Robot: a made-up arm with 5 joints. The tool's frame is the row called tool. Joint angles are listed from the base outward. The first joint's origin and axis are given. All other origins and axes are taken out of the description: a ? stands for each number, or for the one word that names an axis. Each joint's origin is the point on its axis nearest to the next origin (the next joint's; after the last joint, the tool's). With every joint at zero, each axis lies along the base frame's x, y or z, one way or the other. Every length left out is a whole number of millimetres.
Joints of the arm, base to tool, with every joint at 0 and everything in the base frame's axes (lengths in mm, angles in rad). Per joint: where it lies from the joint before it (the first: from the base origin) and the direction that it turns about. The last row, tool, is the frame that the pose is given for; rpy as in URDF.
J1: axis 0 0 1 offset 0 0 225
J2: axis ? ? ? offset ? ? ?
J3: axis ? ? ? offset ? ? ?
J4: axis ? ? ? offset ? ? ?
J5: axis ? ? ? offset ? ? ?
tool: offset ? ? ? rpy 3.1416 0 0
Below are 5 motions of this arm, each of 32 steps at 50 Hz.
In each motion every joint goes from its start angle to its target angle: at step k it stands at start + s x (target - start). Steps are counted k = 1, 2, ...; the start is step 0. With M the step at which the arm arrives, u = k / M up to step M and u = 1 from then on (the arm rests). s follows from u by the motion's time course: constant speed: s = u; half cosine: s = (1 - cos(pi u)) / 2; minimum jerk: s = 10 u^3 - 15 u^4 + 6 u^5.
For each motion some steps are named. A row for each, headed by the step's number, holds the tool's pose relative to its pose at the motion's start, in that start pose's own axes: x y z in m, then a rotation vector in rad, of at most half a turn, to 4 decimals.
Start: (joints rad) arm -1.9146 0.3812 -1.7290 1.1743 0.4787
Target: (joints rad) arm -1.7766 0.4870 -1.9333 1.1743 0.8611
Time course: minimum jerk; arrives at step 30
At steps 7, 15, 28, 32:
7: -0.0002 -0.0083 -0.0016 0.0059 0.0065 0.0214
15: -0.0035 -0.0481 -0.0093 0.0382 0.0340 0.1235
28: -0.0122 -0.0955 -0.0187 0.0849 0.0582 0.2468
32: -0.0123 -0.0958 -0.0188 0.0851 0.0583 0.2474

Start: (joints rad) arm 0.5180 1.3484 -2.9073 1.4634 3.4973
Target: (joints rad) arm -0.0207 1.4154 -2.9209 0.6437 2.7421
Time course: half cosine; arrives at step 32
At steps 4, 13, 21, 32:
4: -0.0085 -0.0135 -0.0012 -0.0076 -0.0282 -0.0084
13: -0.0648 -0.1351 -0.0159 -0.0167 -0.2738 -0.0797
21: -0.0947 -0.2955 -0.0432 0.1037 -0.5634 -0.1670
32: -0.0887 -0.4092 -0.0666 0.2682 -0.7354 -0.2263

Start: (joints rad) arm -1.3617 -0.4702 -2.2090 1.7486 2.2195
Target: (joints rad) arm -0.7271 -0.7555 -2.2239 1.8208 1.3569
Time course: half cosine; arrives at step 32
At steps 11, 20, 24, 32:
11: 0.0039 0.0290 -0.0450 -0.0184 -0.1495 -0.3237
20: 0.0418 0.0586 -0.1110 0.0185 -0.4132 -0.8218
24: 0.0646 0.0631 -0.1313 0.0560 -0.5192 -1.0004
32: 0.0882 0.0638 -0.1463 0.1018 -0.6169 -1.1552

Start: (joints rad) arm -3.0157 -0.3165 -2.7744 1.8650 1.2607
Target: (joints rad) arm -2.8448 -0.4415 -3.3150 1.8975 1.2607
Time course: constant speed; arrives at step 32
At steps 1, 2, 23, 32:
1: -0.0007 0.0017 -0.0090 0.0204 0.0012 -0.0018
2: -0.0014 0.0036 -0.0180 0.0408 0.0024 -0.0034
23: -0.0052 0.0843 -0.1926 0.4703 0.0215 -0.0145
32: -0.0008 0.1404 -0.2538 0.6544 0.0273 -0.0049

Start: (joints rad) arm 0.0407 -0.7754 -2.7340 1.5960 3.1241
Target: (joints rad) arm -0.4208 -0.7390 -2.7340 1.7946 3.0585
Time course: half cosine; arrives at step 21
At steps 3, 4, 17, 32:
3: 0.0010 0.0066 0.0023 0.0213 0.0120 -0.0108
4: 0.0018 0.0115 0.0041 0.0375 0.0212 -0.0188
17: 0.0273 0.1016 0.0586 0.4003 0.2308 -0.1573
32: 0.0307 0.1089 0.0655 0.4390 0.2534 -0.1674

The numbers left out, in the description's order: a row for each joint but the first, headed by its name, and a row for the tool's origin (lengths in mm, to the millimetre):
J2: axis 0 1 0, xyz 0 0 0
J3: axis 0 1 0, xyz 61 0 322
J4: axis 0 1 0, xyz 74 0 -329
J5: axis 0 0 -1, xyz 91 0 -116
tool: xyz 0 0 0

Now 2 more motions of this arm.
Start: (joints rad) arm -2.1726 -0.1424 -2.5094 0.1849 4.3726
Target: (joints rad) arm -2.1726 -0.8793 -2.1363 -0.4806 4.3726
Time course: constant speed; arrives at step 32
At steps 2, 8, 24, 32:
2: -0.0088 0.0248 -0.0184 -0.0607 -0.0214 0.0000
8: -0.0331 0.0937 -0.0802 -0.2426 -0.0858 0.0000
24: -0.0813 0.2300 -0.2845 -0.7278 -0.2573 0.0000
32: -0.0949 0.2684 -0.4003 -0.9704 -0.3431 0.0000

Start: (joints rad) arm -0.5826 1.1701 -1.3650 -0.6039 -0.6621
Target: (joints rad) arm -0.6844 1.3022 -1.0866 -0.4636 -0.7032
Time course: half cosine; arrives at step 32
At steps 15, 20, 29, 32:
15: -0.0928 -0.0410 0.0058 0.1320 -0.2123 0.0175
20: -0.1405 -0.0649 0.0010 0.2067 -0.3221 0.0300
29: -0.1946 -0.0950 -0.0118 0.2999 -0.4500 0.0478
32: -0.1985 -0.0973 -0.0130 0.3071 -0.4594 0.0493

